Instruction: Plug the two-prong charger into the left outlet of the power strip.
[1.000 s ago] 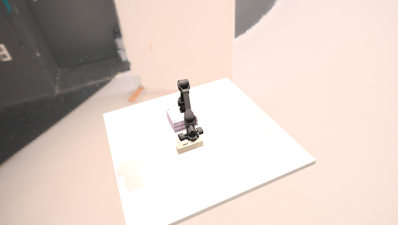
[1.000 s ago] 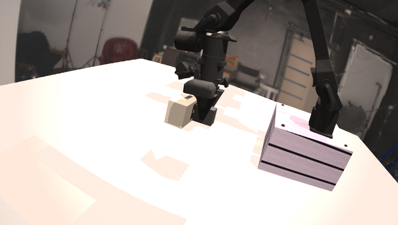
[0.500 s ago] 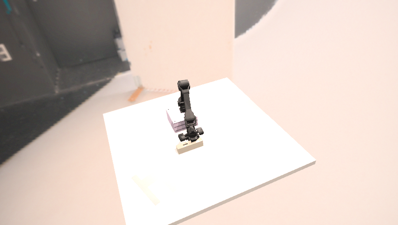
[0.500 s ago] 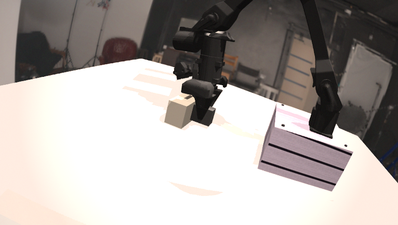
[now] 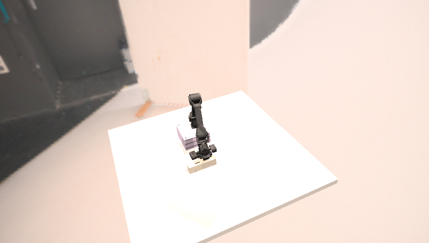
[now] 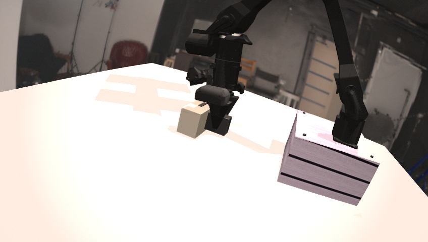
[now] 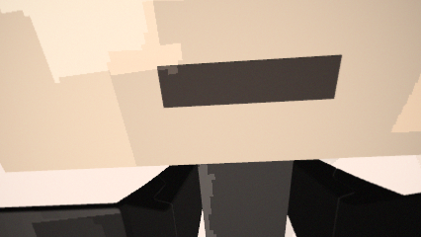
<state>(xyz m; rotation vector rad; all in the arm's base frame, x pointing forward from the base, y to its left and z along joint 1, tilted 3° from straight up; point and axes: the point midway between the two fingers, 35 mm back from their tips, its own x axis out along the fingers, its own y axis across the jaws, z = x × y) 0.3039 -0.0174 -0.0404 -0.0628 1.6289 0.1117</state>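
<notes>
Now: the black two-prong charger 20 mm ahead of my gripper tip and 10 mm above it.
</notes>
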